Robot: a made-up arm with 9 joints. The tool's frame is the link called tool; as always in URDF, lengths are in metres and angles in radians. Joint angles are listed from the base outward.
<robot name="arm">
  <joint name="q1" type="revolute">
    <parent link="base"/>
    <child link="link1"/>
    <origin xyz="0 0 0.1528" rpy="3.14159 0 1.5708"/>
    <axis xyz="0 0 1"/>
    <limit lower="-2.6" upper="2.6"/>
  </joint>
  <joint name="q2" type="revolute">
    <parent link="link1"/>
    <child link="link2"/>
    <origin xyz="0.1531 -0.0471 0.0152" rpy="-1.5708 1.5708 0"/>
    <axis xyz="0 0 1"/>
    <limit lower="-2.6" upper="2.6"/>
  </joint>
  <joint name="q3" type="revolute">
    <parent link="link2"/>
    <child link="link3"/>
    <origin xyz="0.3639 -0.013 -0.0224" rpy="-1.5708 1.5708 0"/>
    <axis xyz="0 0 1"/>
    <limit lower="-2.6" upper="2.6"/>
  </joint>
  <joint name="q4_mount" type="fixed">
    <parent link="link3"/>
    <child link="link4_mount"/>
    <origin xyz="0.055 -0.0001 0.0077"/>
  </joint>
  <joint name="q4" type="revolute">
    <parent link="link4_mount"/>
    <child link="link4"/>
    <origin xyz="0.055 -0.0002 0.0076" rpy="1.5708 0 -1.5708"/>
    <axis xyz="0 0 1"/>
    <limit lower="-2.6" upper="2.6"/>
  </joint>
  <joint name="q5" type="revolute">
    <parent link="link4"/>
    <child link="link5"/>
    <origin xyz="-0.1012 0.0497 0.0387" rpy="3.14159 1.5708 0"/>
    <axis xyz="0 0 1"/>
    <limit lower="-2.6" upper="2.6"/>
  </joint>
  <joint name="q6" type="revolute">
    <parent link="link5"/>
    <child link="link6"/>
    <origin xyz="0.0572 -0.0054 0.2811" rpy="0 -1.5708 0"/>
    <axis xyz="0 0 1"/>
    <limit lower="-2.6" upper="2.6"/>
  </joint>
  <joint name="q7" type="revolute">
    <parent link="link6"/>
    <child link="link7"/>
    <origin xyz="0.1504 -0.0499 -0.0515" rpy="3.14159 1.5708 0"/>
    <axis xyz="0 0 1"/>
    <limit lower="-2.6" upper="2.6"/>
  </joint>
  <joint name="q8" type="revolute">
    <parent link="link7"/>
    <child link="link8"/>
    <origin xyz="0.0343 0.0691 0.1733" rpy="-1.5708 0 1.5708"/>
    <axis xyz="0 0 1"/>
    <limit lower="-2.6" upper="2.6"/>
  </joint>
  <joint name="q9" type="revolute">
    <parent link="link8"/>
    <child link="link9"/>
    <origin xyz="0.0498 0.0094 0.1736" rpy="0 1.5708 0"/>
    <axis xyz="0 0 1"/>
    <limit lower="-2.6" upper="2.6"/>
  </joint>
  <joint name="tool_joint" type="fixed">
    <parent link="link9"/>
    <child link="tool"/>
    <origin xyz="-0.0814 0.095 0.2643" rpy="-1.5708 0 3.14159"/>
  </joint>
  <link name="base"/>
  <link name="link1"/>
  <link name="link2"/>
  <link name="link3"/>
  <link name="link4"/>
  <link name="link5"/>
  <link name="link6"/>
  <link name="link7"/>
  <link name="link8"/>
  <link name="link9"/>
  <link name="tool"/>
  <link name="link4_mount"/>
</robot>
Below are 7 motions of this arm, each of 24 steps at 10 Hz.
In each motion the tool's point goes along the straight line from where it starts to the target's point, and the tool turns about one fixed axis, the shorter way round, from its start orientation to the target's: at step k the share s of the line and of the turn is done. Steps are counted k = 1, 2, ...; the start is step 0. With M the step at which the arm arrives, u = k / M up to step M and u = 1 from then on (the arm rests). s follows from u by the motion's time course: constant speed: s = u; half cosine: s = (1 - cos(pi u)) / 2; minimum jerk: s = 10 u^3 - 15 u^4 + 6 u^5.
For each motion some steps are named. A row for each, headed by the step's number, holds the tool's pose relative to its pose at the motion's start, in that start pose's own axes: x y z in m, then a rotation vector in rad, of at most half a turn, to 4 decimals.
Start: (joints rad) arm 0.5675 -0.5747 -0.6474 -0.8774 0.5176 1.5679 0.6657 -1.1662 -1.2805
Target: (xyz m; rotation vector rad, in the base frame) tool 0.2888 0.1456 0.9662 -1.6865 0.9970 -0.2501
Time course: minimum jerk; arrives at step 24
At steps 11, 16, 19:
11: -0.1235 0.0024 0.2635 -0.3161 -0.2748 -0.0735
16: -0.2311 0.0045 0.4931 -0.5915 -0.5142 -0.1375
19: -0.2736 0.0053 0.5839 -0.7003 -0.6088 -0.1628

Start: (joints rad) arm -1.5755 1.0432 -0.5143 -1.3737 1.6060 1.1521 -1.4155 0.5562 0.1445
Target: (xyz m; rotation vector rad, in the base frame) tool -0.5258 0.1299 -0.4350 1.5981 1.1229 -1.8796
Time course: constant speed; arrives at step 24
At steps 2, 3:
2: -0.0528 -0.0412 -0.0110 0.0352 0.0280 -0.0938
3: -0.0792 -0.0618 -0.0165 0.0529 0.0420 -0.1406

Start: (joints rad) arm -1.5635 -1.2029 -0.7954 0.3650 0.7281 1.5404 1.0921 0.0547 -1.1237
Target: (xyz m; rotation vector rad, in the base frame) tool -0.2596 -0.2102 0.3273 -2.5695 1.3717 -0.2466
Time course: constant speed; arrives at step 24
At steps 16, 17, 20, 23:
16: -0.0127 0.1561 0.2106 -0.4427 1.7049 -0.3573
17: -0.0135 0.1658 0.2238 -0.4704 1.8114 -0.3797
20: -0.0159 0.1951 0.2633 -0.5534 2.1311 -0.4467
23: -0.0182 0.2243 0.3028 -0.6365 2.4507 -0.5137

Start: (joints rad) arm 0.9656 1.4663 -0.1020 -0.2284 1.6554 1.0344 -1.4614 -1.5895 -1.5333
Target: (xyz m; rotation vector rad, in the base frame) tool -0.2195 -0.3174 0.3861 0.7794 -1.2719 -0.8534
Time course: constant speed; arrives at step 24
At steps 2, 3, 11, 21, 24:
2: -0.0132 0.0195 -0.0628 0.1418 0.0969 -0.0907
3: -0.0198 0.0292 -0.0942 0.2127 0.1454 -0.1360
11: -0.0727 0.1071 -0.3455 0.7798 0.5332 -0.4988
21: -0.1388 0.2045 -0.6596 1.4886 1.0178 -0.9523
24: -0.1587 0.2337 -0.7538 1.7013 1.1633 -1.0883

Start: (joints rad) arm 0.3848 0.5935 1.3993 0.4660 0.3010 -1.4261 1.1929 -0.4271 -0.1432
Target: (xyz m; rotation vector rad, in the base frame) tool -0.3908 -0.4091 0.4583 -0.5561 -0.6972 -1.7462
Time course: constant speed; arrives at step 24
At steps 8, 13, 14, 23, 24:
8: -0.2091 -0.0834 -0.0834 0.0272 0.0748 -0.4575
13: -0.3398 -0.1356 -0.1356 0.0442 0.1216 -0.7435
14: -0.3659 -0.1460 -0.1460 0.0476 0.1309 -0.8007
23: -0.6011 -0.2399 -0.2399 0.0782 0.2151 -1.3155
24: -0.6272 -0.2503 -0.2503 0.0816 0.2245 -1.3726

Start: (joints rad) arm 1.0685 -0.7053 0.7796 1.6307 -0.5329 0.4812 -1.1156 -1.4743 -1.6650
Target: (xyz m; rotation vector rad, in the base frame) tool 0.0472 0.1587 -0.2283 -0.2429 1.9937 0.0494
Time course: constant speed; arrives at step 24
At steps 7, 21, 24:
7: 0.0749 0.0217 -0.0721 -0.2163 0.0203 0.0116
21: 0.2248 0.0651 -0.2164 -0.6490 0.0608 0.0347
24: 0.2570 0.0745 -0.2473 -0.7417 0.0695 0.0397

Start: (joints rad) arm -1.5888 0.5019 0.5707 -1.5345 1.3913 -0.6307 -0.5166 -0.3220 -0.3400
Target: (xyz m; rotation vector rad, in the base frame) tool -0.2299 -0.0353 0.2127 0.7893 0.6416 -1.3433
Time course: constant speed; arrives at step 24
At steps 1, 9, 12, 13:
1: -0.0167 -0.0021 0.0110 0.0014 0.0556 -0.0114
9: -0.1502 -0.0186 0.0991 0.0127 0.5008 -0.1027
12: -0.2003 -0.0248 0.1321 0.0169 0.6678 -0.1370
13: -0.2170 -0.0269 0.1431 0.0183 0.7234 -0.1484

